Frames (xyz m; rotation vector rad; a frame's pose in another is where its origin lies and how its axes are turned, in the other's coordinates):
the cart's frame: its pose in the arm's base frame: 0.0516 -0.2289 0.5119 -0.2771 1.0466 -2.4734
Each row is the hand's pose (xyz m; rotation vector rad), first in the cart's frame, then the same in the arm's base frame.
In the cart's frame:
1: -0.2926 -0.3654 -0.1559 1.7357 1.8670 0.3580
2: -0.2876 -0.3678 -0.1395 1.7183 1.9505 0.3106
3: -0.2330 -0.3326 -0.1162 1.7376 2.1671 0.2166
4: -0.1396 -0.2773 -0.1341 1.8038 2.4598 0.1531
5: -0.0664 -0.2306 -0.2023 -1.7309 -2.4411 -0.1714
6: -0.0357 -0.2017 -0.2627 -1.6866 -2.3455 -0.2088
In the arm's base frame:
1: 0.1411 0.2322 0.6629 -2.4435 0.9532 1.6634
2: 0.1416 0.2210 0.6761 -2.4355 0.9129 1.5783
3: 0.1125 0.1590 0.6676 -2.4239 0.8950 1.3145
4: 0.0412 0.0925 0.6167 -2.4243 0.9260 0.9322
5: -0.0323 0.0725 0.5367 -2.4439 0.9944 0.6167
6: -0.0711 0.0785 0.4744 -2.4600 1.0561 0.4844

